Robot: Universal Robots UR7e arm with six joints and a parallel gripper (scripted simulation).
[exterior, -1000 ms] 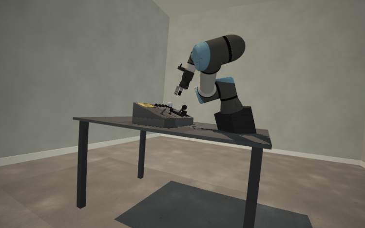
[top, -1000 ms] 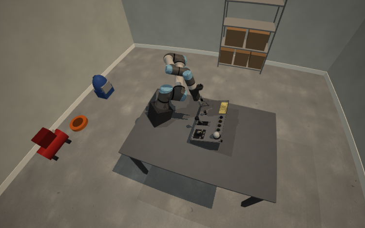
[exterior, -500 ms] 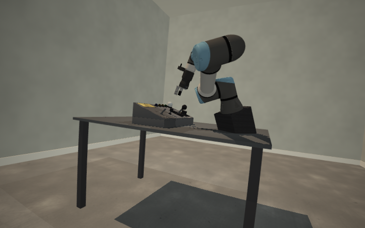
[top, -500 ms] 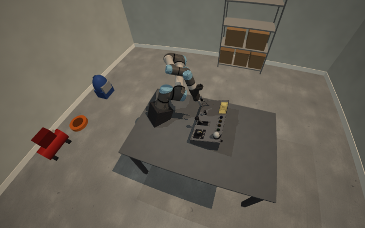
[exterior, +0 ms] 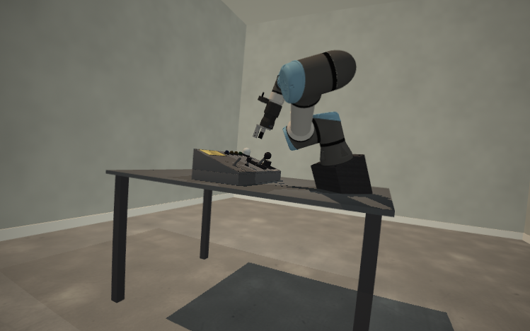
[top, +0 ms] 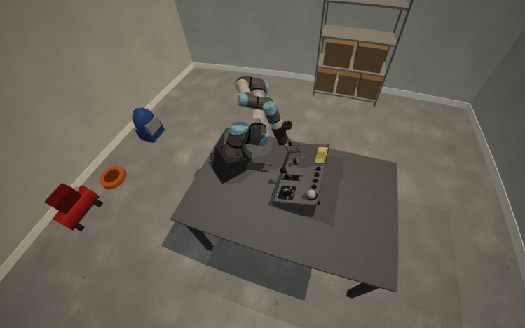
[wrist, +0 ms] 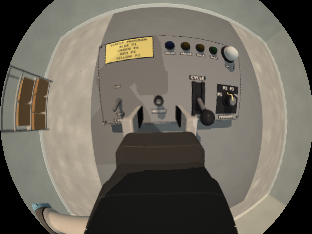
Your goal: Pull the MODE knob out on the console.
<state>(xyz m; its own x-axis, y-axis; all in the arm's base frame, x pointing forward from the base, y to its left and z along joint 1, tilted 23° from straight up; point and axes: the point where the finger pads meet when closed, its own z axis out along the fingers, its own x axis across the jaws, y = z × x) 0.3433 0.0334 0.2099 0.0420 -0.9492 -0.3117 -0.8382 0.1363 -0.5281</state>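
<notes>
The mode knob lies 14 cm below my hand and 5 cm ahead of it. Also, from my hand: black ball lever (13 cm below, 12 cm to the right, 3 cm ahead); then grey sloped console (16 cm below, 8 cm ahead, 5 cm to the right); then rotary switch (23 cm to the right, 14 cm below, 7 cm ahead).
</notes>
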